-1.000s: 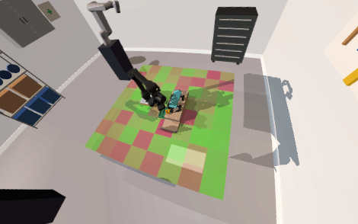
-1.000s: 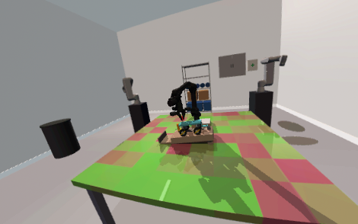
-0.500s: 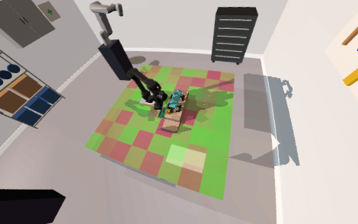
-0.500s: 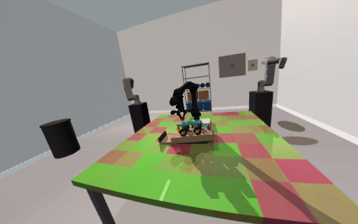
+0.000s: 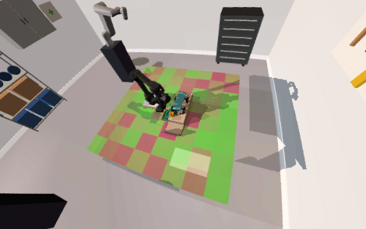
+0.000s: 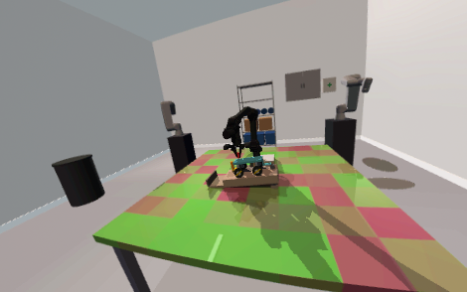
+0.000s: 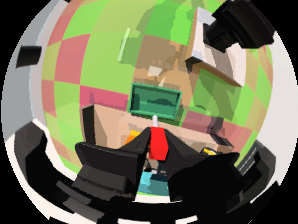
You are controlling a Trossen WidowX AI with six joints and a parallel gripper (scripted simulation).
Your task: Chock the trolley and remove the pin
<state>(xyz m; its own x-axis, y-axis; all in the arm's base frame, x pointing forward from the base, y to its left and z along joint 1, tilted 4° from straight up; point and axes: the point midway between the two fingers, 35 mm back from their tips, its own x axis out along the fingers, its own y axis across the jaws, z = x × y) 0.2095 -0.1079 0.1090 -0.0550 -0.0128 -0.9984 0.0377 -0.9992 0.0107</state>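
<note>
Now: the green tray 1 cm behind my gripper tip and 13 cm below it. The rest, counted from my gripper tip: red-headed stop pin (right at my gripper tip); yellow chock (6 cm ahead, 1 cm to the right, 5 cm below); trolley (12 cm ahead, 8 cm to the left, 1 cm below).
</note>
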